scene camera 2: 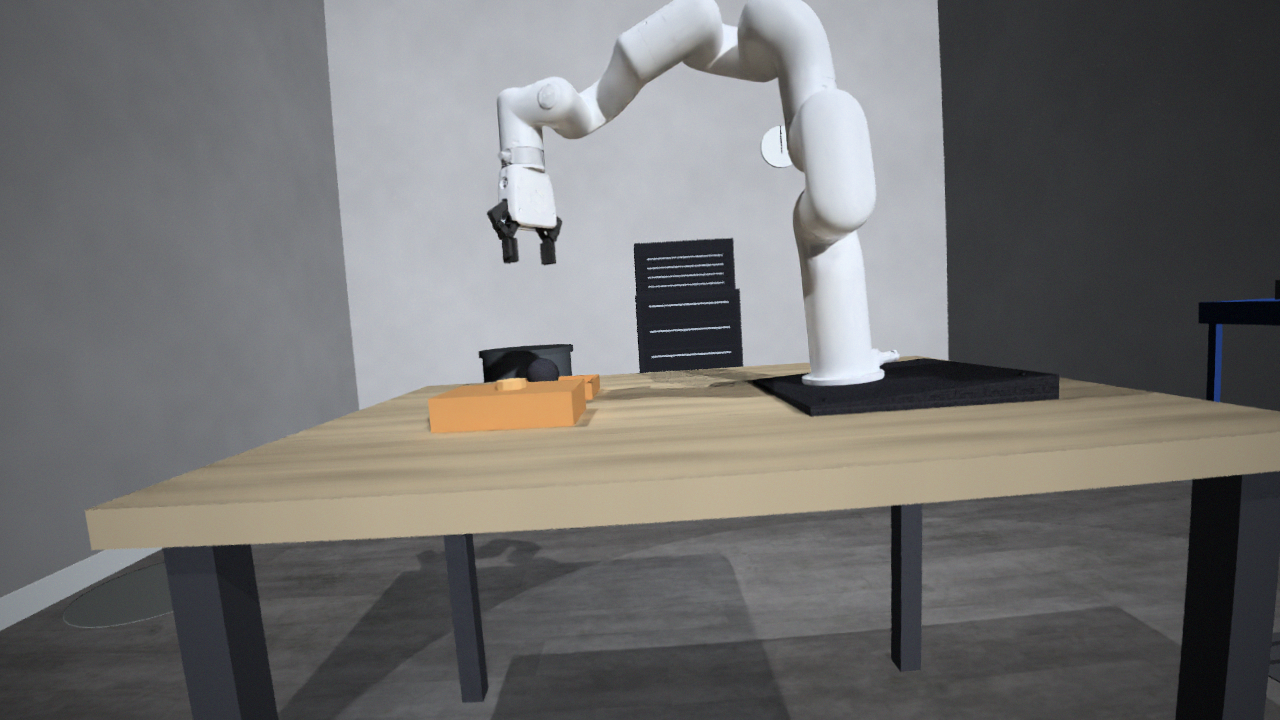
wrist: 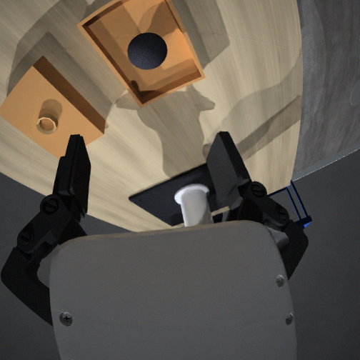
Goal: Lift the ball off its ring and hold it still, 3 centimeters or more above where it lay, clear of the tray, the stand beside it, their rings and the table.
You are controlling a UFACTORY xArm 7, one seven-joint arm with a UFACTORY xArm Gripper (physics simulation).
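Places are measured from the arm's base along level axes (x ahead, y left, z up), in metres.
Pixels of known places: gripper, fingertip midpoint: (scene camera 2: 530,263); arm's base at its link origin: (scene camera 2: 842,379).
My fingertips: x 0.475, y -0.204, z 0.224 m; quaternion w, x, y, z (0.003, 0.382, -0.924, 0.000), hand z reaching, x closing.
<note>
Ahead of a thing's pixels: the offset from my fingertips to its middle. "*": to the spot under its first point. Level surfaces: height alone.
A dark ball {0.007 m back, 0.007 m right, 0.199 m down} (scene camera 2: 542,368) (wrist: 147,51) sits inside the orange tray {0.007 m back, 0.007 m right, 0.225 m down} (scene camera 2: 592,386) (wrist: 112,61); the ring under it is hidden. The orange stand (scene camera 2: 506,411) (wrist: 25,103) is a solid block beside the tray, with a small ring {* 0.038 m ahead, 0.225 m left, 0.186 m down} (scene camera 2: 511,384) (wrist: 39,124) on its top. In the scene view the stand is in front of the tray and hides most of it. My gripper (scene camera 2: 529,261) (wrist: 150,145) is open and empty, pointing down, high above the stand and the tray. In the wrist view the ball shows beyond the fingertips, toward the upper edge.
The wooden table {0.239 m down} (scene camera 2: 716,452) (wrist: 150,135) carries the tray and stand. The arm's white base stands on a black plate (scene camera 2: 966,386) (wrist: 159,198) to the right in the scene view. A dark bin (scene camera 2: 559,354) and a black cabinet (scene camera 2: 688,308) stand behind the table.
</note>
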